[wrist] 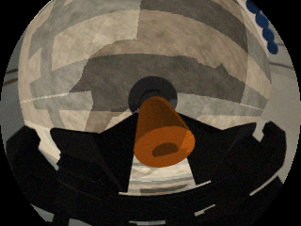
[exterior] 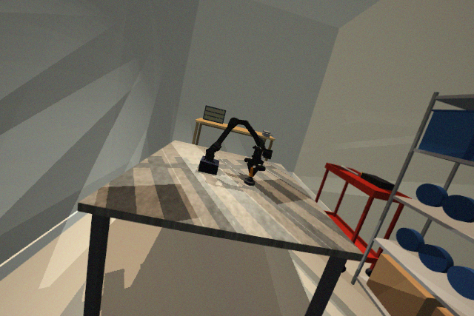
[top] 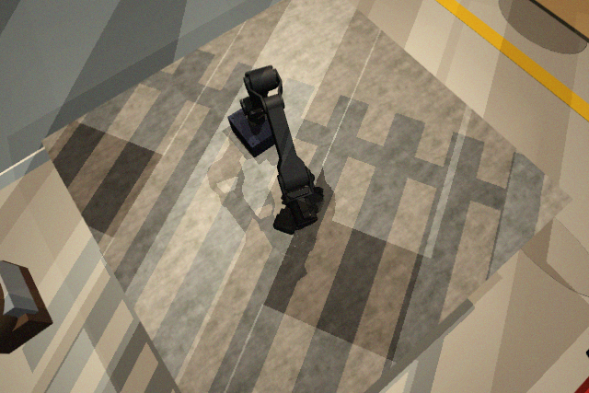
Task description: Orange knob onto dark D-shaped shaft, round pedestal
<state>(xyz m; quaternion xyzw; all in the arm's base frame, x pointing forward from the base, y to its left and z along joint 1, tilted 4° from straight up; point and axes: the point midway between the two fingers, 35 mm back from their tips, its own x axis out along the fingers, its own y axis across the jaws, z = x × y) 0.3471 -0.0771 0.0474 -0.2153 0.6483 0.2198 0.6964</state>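
Now: the orange knob 20 mm above my gripper tip. The rest, counted from my gripper tip: round pedestal (40 mm below).
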